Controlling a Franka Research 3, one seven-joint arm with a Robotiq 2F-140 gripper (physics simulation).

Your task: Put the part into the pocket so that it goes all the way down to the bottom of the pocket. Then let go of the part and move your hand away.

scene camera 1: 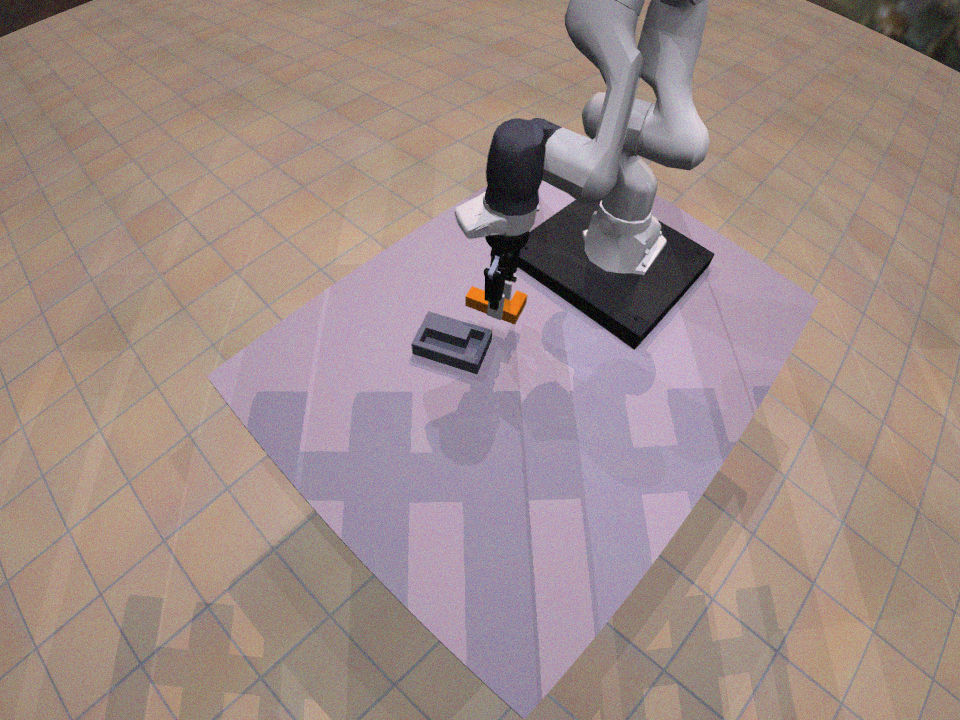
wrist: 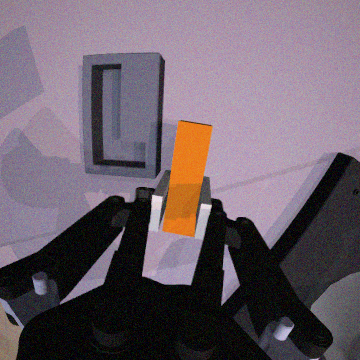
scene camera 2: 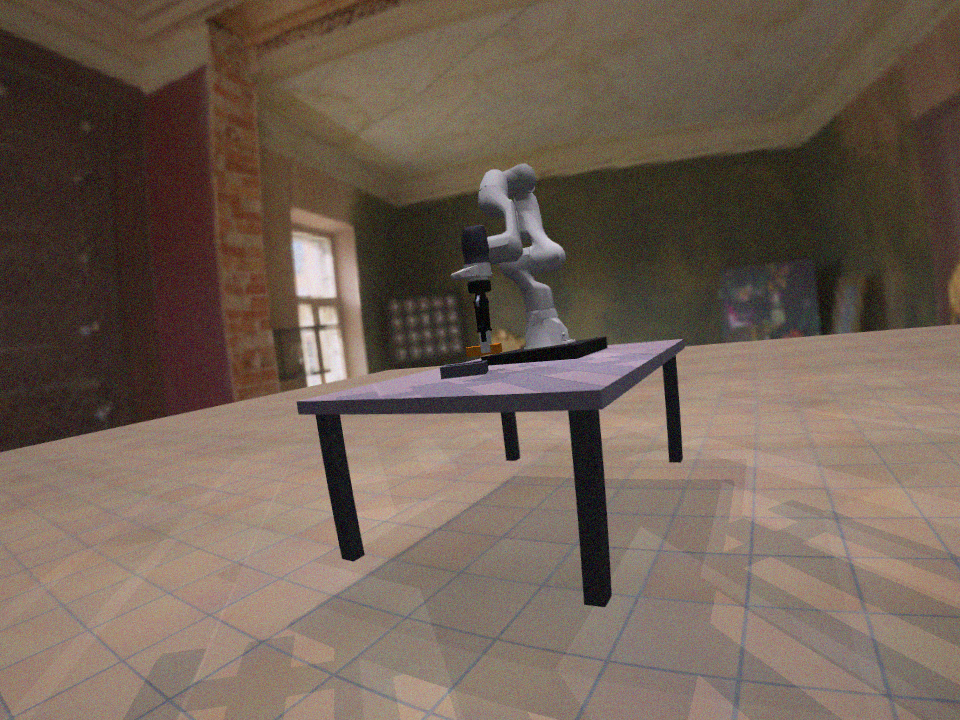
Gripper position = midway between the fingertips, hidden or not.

My gripper (scene camera 1: pixel 498 309) carries an orange part (scene camera 1: pixel 512 309), clear of everything else. I also see a grey pocket block (wrist: pixel 122 93).
The orange part also shows in the wrist view (wrist: pixel 192 139). My gripper is seen too in the wrist view (wrist: pixel 184 186) and in scene camera 2 (scene camera 2: pixel 487 352).
